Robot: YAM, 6 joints.
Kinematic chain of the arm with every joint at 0, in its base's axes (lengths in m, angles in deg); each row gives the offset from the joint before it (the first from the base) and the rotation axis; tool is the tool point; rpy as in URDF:
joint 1: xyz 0 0 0.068 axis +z
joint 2: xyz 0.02 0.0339 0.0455 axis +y
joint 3: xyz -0.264 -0.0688 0 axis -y
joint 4: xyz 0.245 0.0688 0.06 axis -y
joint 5: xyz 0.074 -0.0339 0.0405 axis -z
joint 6: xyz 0.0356 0 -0.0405 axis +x
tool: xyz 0 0 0 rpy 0 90 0
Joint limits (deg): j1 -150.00..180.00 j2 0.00..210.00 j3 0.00..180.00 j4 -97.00..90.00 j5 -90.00..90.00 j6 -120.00..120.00
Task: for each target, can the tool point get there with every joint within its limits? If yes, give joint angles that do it. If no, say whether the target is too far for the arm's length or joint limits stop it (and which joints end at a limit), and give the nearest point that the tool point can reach.
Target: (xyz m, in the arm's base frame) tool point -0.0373 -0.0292 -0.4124
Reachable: no: joint limits stop it (at a limit: joint 2) | nearest point -0.0661 -0.0518 -0.3407 | short by 0.080 m
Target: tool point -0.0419 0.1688 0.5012
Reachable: yes | joints -86.86 16.39 92.93 -32.79 66.45 -42.05
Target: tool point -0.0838 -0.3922 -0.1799
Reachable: yes | joints -98.53 176.67 81.24 59.02 43.82 -72.26
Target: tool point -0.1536 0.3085 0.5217
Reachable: yes | joints -68.06 20.88 107.61 50.31 49.87 -71.97
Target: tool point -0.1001 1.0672 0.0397
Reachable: no: too far | nearest point -0.0602 0.6415 0.0697 | short by 0.429 m
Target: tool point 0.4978 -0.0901 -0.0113
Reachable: yes | joints -7.78 152.16 91.54 21.77 37.91 -40.77
